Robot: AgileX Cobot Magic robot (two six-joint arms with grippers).
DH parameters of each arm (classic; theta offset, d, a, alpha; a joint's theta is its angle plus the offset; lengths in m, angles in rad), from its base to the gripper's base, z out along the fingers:
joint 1: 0 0.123 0 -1.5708
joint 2: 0.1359 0 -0.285 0
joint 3: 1.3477 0 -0.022 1.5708
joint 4: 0 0.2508 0 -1.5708
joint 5: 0 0 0.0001 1.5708
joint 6: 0 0.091 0 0
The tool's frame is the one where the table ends.
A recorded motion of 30 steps. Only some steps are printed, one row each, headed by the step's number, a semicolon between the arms.
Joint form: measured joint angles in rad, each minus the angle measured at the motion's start. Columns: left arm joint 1, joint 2, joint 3, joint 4, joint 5, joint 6; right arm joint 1, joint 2, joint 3, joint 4, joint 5, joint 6.
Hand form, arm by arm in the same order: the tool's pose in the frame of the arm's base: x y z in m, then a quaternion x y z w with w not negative. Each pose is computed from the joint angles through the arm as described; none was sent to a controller.
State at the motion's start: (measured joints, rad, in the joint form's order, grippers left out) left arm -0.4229 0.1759 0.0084 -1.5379 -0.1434 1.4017; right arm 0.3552 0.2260 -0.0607 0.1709 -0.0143 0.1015
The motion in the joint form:
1: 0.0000 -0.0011 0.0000 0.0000 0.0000 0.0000; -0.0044 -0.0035 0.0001 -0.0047 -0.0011 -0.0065
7: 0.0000 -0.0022 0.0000 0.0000 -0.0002 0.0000; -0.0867 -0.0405 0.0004 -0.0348 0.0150 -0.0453
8: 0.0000 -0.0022 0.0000 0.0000 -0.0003 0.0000; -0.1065 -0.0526 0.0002 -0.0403 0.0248 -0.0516
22: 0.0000 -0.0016 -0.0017 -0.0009 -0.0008 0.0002; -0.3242 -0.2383 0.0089 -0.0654 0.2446 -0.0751
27: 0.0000 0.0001 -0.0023 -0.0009 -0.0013 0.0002; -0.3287 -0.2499 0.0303 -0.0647 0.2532 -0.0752
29: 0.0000 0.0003 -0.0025 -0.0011 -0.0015 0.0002; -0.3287 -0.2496 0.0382 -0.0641 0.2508 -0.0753
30: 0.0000 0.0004 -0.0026 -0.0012 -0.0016 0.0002; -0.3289 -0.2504 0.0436 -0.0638 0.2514 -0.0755
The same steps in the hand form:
1: 0.0692 -0.0170 0.1998 0.05760 0.73606 -0.13459 0.66090; 0.0711 0.0258 0.2207 -0.03173 0.72714 0.20569 0.65418
7: 0.0692 -0.0170 0.1999 0.05745 0.73570 -0.13465 0.66130; 0.0694 0.0191 0.2219 -0.02748 0.72013 0.15836 0.67497
8: 0.0692 -0.0169 0.1999 0.05742 0.73570 -0.13462 0.66131; 0.0685 0.0175 0.2219 -0.02502 0.71932 0.14832 0.67820
22: 0.0692 -0.0169 0.2004 0.05692 0.73540 -0.13479 0.66164; 0.0524 0.0038 0.2105 0.02785 0.73352 0.06310 0.67615
27: 0.0694 -0.0169 0.2005 0.05683 0.73577 -0.13447 0.66131; 0.0524 0.0037 0.2032 0.02968 0.73965 0.06164 0.66950
29: 0.0694 -0.0169 0.2005 0.05669 0.73579 -0.13447 0.66130; 0.0529 0.0037 0.2007 0.03005 0.74158 0.06164 0.66735
30: 0.0694 -0.0169 0.2006 0.05662 0.73580 -0.13446 0.66130; 0.0530 0.0037 0.1989 0.03022 0.74331 0.06152 0.66542

